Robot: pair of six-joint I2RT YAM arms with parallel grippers.
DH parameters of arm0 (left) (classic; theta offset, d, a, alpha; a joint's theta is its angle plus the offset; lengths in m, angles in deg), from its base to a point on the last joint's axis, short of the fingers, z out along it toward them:
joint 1: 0 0.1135 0.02 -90
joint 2: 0 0 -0.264 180
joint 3: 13.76 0 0.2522 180
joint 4: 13.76 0 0.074 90
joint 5: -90 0 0 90
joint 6: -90 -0.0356 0 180
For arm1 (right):
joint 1: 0 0.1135 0.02 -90
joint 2: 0 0 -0.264 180
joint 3: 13.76 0 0.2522 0
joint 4: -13.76 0 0.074 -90
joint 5: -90 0 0 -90
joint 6: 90 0.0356 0 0
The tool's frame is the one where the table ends.
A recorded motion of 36 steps. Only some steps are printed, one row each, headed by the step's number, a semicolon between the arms.
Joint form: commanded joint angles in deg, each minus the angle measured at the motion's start. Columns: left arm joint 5, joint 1, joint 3, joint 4, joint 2, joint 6; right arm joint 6, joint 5, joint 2, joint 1, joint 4, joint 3.
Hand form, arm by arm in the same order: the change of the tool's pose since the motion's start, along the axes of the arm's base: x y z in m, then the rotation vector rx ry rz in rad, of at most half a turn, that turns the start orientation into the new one. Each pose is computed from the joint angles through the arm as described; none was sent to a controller.
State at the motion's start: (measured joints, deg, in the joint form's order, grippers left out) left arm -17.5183 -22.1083 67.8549 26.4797 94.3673 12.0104; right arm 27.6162 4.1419 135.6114 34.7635 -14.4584 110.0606
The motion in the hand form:
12: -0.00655 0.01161 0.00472 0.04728 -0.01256 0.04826; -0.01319 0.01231 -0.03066 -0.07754 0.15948 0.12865
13: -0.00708 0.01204 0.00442 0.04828 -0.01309 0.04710; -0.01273 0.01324 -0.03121 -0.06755 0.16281 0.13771
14: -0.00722 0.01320 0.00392 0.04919 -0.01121 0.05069; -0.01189 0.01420 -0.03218 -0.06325 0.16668 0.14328
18: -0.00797 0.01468 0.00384 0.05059 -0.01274 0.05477; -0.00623 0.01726 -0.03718 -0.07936 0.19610 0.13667
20: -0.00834 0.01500 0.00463 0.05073 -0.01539 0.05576; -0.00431 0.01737 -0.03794 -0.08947 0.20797 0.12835
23: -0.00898 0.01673 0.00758 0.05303 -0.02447 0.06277; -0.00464 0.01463 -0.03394 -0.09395 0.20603 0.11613
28: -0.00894 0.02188 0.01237 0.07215 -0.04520 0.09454; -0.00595 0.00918 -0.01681 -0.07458 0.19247 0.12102
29: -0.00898 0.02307 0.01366 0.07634 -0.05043 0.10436; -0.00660 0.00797 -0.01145 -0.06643 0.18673 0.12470
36: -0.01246 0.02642 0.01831 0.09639 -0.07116 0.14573; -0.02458 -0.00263 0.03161 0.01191 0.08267 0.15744
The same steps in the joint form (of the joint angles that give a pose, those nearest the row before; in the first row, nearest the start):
12: 3.25 1.07 -1.30 1.58 -2.46 -0.32; -2.97 5.31 3.77 1.54 -9.40 2.80
13: 3.24 1.11 -1.48 1.54 -2.58 -0.45; -2.92 6.09 4.02 1.54 -9.25 3.05
14: 3.26 1.28 -1.65 1.56 -2.65 -0.42; -2.92 6.55 4.43 1.54 -9.42 3.59
18: 3.38 1.45 -1.97 1.47 -2.94 -0.44; -2.66 6.45 7.11 1.45 -12.89 7.86
20: 3.45 1.48 -2.00 1.48 -3.11 -0.46; -2.48 6.10 7.93 1.36 -14.52 9.44
23: 3.82 1.67 -1.95 1.62 -3.64 -0.50; -2.30 5.53 7.16 1.19 -14.83 8.96
28: 5.69 2.31 -1.85 1.81 -4.48 -0.45; -2.48 6.35 4.66 0.75 -15.13 7.99
29: 6.21 2.45 -1.82 1.82 -4.71 -0.32; -2.53 6.70 3.90 0.66 -15.07 7.68
36: 8.80 2.51 -2.35 1.81 -6.14 0.55; -3.12 8.35 -5.67 0.74 -8.31 -1.31

